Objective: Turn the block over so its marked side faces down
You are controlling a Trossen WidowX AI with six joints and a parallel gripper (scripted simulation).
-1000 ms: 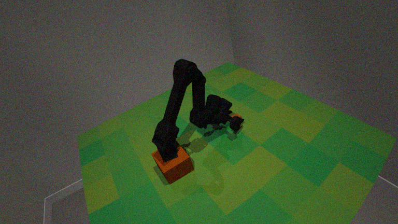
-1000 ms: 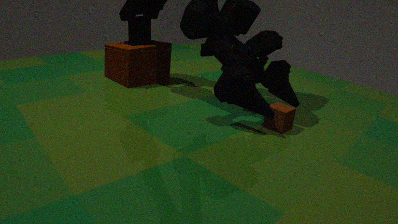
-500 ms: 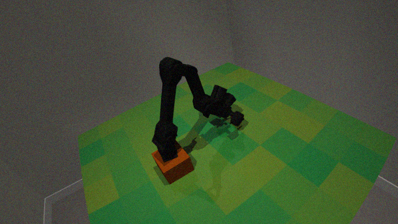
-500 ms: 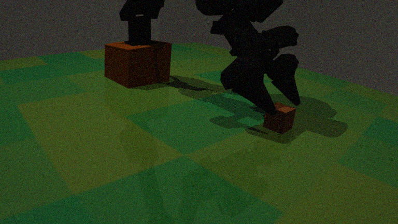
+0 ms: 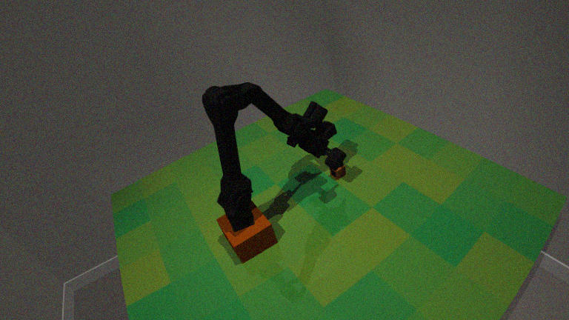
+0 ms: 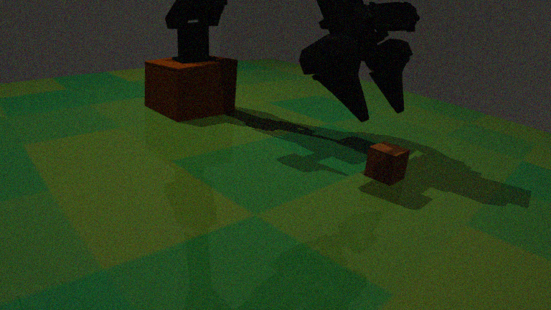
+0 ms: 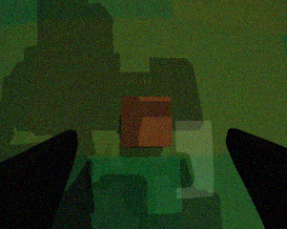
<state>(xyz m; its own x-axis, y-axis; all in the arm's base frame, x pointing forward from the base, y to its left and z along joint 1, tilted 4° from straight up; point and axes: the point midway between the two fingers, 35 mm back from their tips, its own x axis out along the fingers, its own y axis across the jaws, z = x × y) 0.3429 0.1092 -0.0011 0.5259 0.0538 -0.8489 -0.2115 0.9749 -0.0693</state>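
The block lies 6 cm below my gripper tip.
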